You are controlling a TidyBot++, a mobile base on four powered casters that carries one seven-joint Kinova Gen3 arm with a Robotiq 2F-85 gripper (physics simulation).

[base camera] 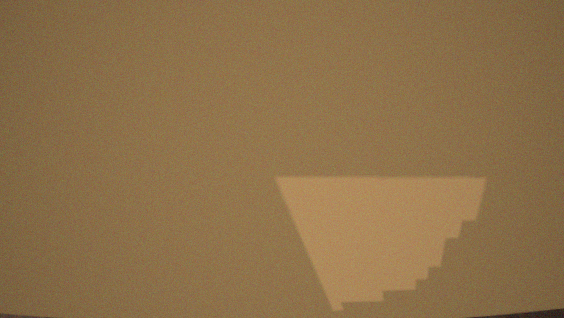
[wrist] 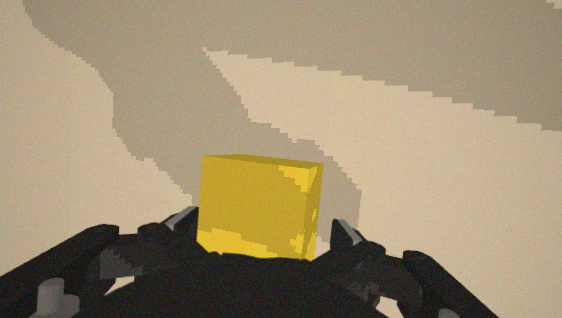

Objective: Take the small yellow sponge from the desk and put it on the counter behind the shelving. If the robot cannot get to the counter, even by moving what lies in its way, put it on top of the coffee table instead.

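Observation:
The small yellow sponge shows in the lower middle of the wrist view, with its top part in shade and brighter patches on its right and lower parts. My gripper is open, with one finger on each side of the sponge. A gap shows between the sponge and the right finger; the left finger stands close to the sponge's left side. The sponge's lower end is hidden behind the gripper body. Behind it is a pale beige surface; I cannot tell which piece of furniture it is. The desk, shelving, counter and coffee table cannot be made out.
In the wrist view, broad grey-brown shadows cross the beige surface. In the base camera view, a plain brown surface fills nearly the whole picture, with a lighter lit patch at the lower right and thin dark slivers at the bottom corners.

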